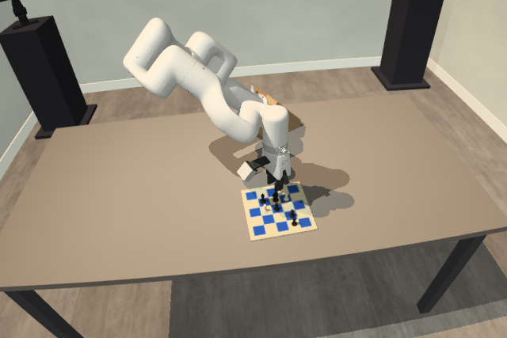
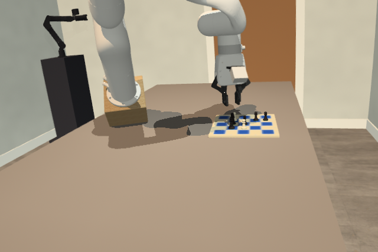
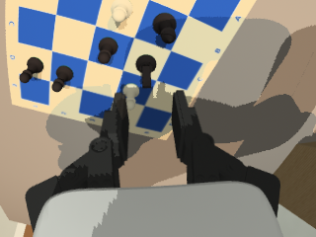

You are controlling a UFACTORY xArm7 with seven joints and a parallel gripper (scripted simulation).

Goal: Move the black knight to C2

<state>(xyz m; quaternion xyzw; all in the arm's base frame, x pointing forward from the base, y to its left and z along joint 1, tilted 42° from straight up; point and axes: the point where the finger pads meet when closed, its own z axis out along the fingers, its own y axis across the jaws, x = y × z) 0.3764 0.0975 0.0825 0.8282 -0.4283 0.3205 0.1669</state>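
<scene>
The dark chess piece lies 7 cm below my hand. Also, from my hand: blue-and-cream chessboard (9 cm below, 4 cm ahead); black piece (7 cm below, 4 cm to the right).
</scene>
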